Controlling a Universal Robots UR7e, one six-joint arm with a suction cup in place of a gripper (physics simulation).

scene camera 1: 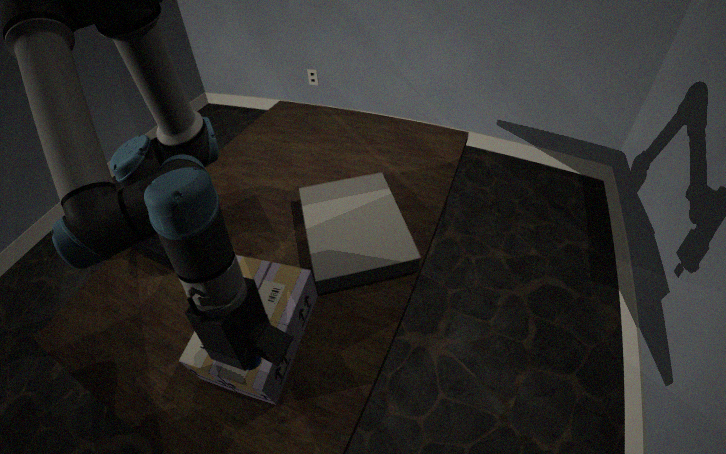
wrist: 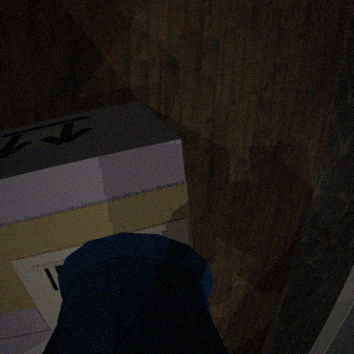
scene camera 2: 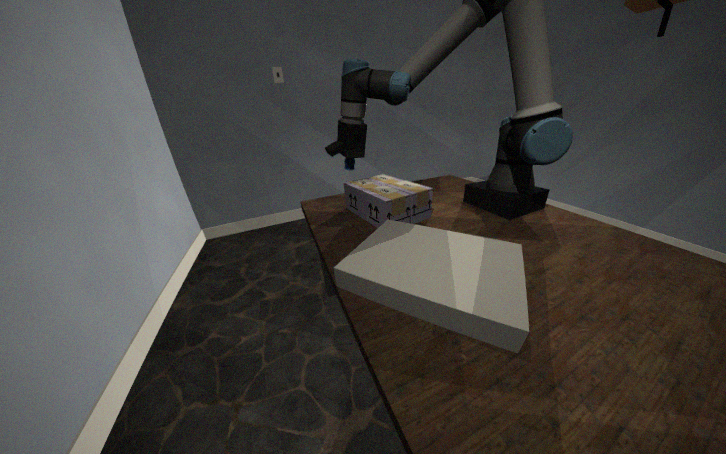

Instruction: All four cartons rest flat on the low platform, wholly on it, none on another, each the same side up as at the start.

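Observation:
Four purple-and-tan cartons stand together on the wooden table in a two-by-two block, upright and beside the low platform (scene camera 1: 364, 227) (scene camera 2: 422, 262). The carton at the corner away from the platform and nearest the table's long edge (scene camera 1: 260, 381) (scene camera 2: 353, 199) (wrist: 145, 200) shows its pale label and side arrows. The carton on the same side but nearer the platform (scene camera 1: 271, 294) (scene camera 2: 374, 206) shows its label in scene camera 1. The arm hides parts of the other two there. My blue suction cup (scene camera 1: 251, 365) (scene camera 2: 349, 164) (wrist: 135, 295) is open, bears nothing and hangs a little above the first carton.
The platform is a pale, thick slab with no carton on it. The wooden table (scene camera 1: 342, 136) (scene camera 2: 615, 331) ends at a straight edge along the dark stone floor (scene camera 1: 481, 321) (scene camera 2: 240, 331). The arm's base (scene camera 2: 505, 200) stands on the table behind the cartons in scene camera 2.

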